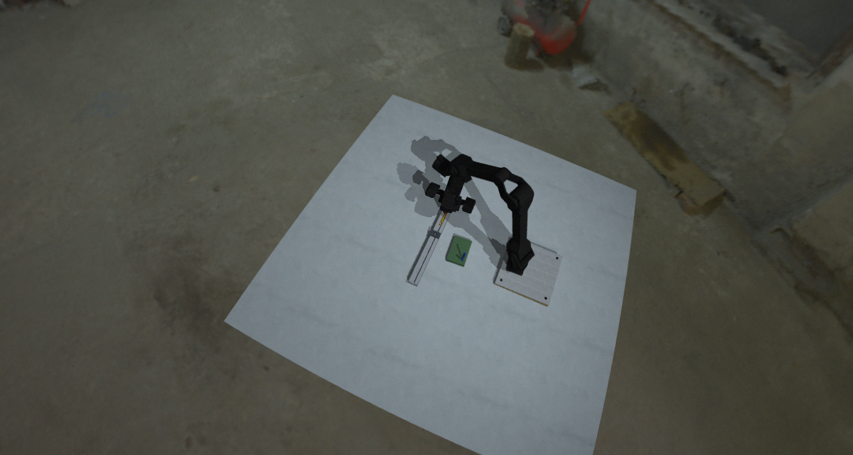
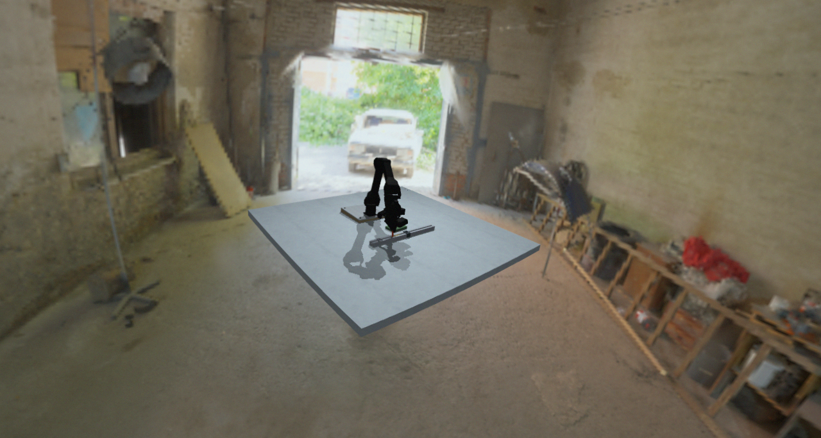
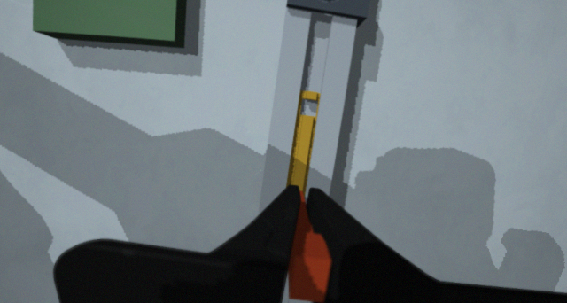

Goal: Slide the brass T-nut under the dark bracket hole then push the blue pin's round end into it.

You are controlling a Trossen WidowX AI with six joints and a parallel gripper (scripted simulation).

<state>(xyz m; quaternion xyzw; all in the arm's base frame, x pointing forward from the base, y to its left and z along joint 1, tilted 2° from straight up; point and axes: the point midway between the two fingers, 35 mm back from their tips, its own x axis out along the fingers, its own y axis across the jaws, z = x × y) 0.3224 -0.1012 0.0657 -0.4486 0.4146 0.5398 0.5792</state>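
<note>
The aluminum rail lies 9 cm to the left of my gripper tip and 3 cm below it. From my gripper tip the other things lie so: brass T-nut (2 cm to the left); then green tray (12 cm behind, 13 cm to the left, 4 cm below); then blue pin (13 cm behind, 15 cm to the left, 2 cm below).
</note>
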